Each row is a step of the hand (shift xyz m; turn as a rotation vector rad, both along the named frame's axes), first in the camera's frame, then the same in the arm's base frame.
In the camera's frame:
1: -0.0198 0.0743 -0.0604 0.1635 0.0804 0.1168
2: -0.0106 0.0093 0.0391 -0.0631 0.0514 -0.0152
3: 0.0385 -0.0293 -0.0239 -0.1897 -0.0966 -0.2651
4: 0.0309 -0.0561 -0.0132 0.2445 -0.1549 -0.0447
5: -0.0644 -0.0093 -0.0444 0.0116 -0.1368 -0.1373
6: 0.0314 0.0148 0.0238 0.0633 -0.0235 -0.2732
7: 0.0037 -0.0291 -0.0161 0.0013 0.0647 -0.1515
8: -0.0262 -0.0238 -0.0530 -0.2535 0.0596 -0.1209
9: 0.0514 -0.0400 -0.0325 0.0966 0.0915 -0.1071
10: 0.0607 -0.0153 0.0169 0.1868 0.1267 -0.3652
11: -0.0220 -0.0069 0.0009 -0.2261 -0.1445 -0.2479
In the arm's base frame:
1: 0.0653 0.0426 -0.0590 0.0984 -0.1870 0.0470
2: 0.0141 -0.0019 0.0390 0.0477 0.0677 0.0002
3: -0.0314 -0.0306 -0.0315 -0.1345 0.2581 -0.1757
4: -0.0567 -0.0285 -0.0158 -0.1544 -0.2265 -0.1032
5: -0.0164 0.0745 -0.0196 -0.1534 0.0245 -0.1165
6: 0.0184 -0.0364 0.0104 -0.0579 0.0261 -0.2742
7: -0.0309 -0.0002 -0.0129 0.0443 0.0512 -0.1502
8: -0.0311 0.0402 -0.0384 0.0380 0.2820 -0.0381
9: -0.0429 -0.0407 -0.0425 0.0786 -0.0514 -0.1427
10: -0.0117 -0.0637 -0.0021 0.0814 -0.0520 -0.4183
11: -0.0072 0.0201 0.0088 -0.1804 0.2841 -0.1421

